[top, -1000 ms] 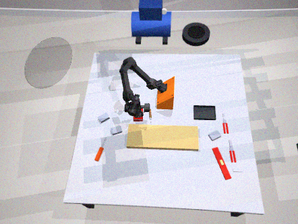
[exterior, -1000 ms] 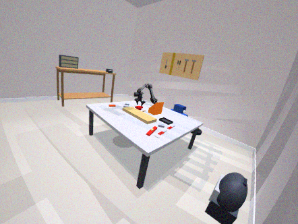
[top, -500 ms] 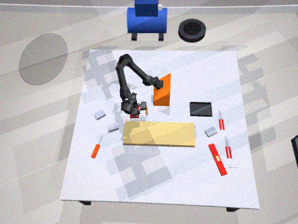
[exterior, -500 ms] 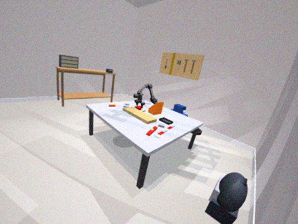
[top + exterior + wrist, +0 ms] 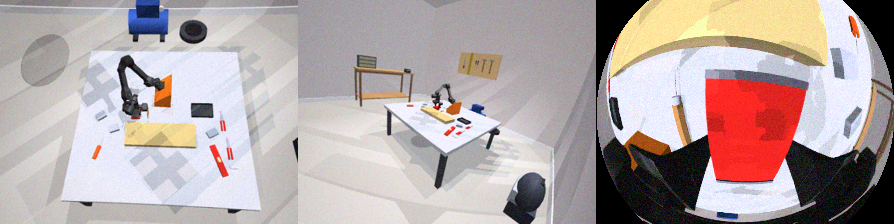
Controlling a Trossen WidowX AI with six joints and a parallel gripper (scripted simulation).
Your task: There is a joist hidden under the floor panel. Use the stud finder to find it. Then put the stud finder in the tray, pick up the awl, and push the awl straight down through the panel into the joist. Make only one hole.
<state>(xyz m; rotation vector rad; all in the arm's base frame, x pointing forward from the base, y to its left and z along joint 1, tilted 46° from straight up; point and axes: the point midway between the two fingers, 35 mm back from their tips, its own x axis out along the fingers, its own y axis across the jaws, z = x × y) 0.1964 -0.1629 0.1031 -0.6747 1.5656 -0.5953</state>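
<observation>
The awl lies 90 mm to the left of my gripper tip, 30 mm below it and 10 mm ahead of it. Also, from my gripper tip: red stud finder: 20 mm below, 10 mm behind; red level: 620 mm to the left, 340 mm ahead, 20 mm below; black tray: 510 mm to the left, 60 mm behind, 20 mm below.
</observation>
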